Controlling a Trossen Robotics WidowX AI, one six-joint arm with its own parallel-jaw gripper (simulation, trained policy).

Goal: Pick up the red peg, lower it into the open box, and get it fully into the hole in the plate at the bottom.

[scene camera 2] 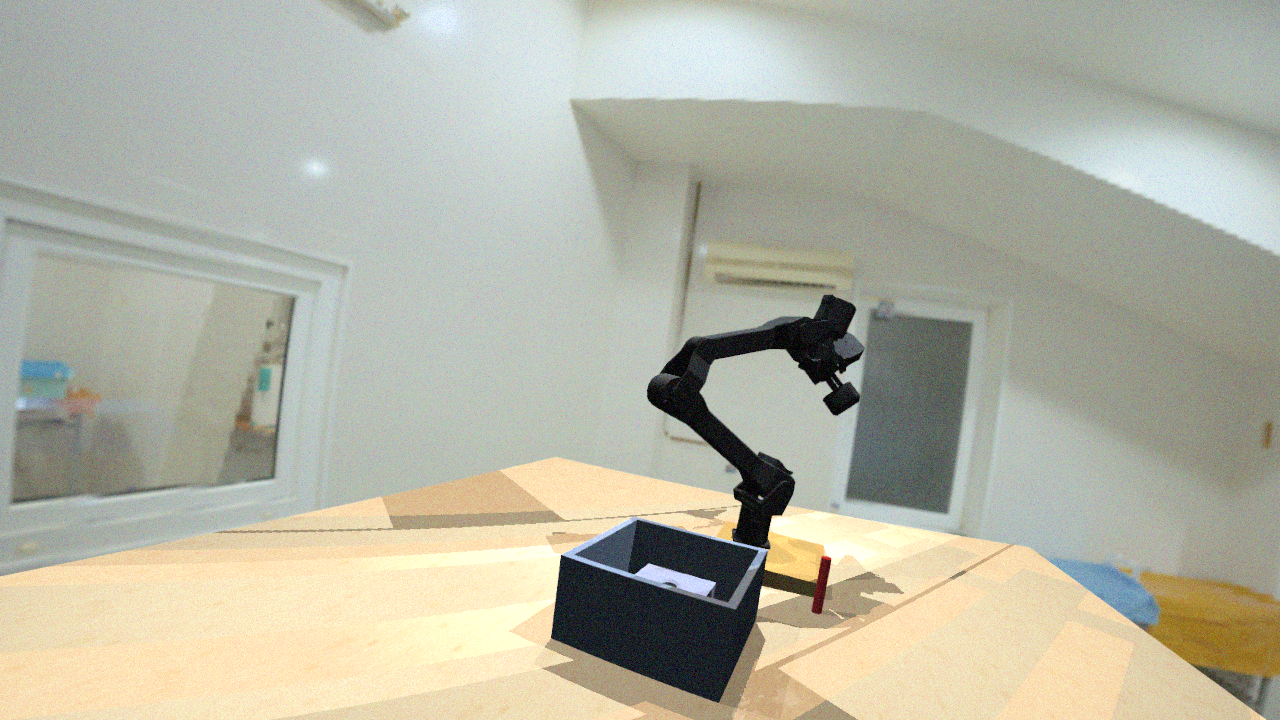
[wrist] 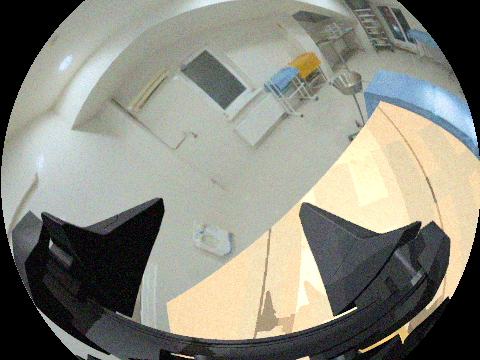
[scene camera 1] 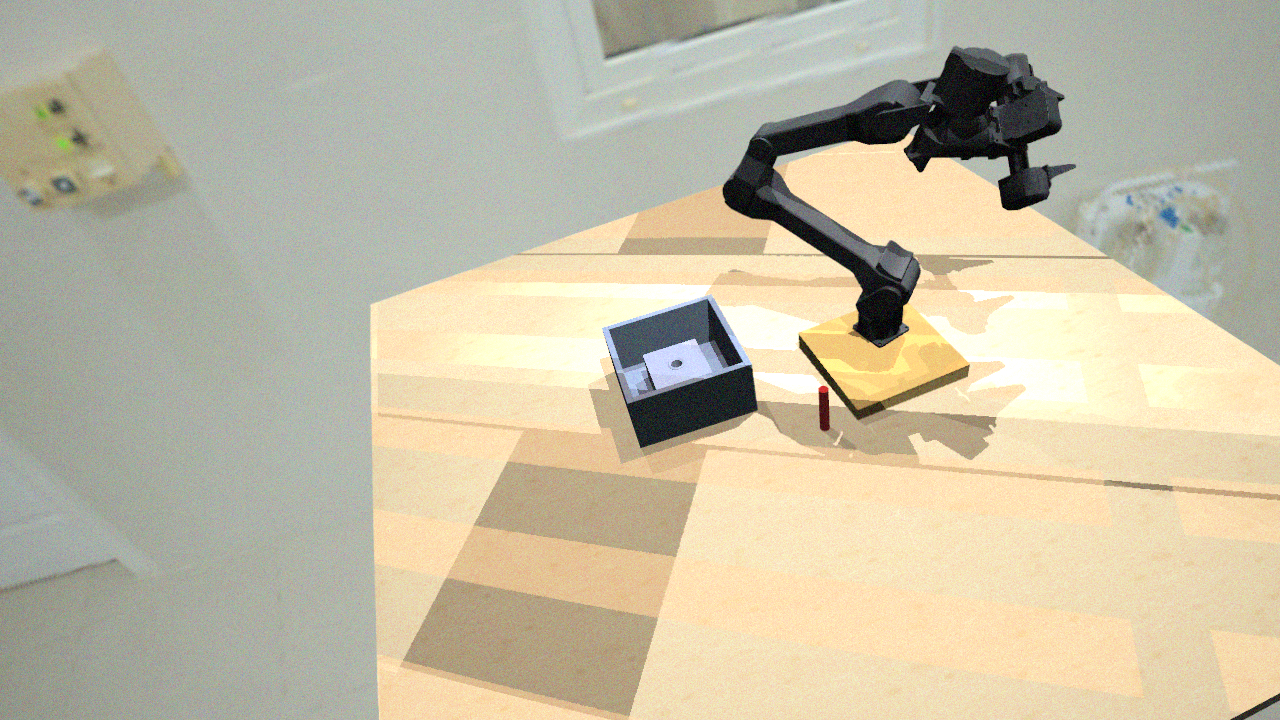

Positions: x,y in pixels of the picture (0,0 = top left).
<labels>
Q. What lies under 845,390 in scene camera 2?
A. My gripper.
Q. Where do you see a dark box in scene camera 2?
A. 689,641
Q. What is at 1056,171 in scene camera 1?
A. My gripper.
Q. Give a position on a dark box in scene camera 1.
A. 727,392
</labels>
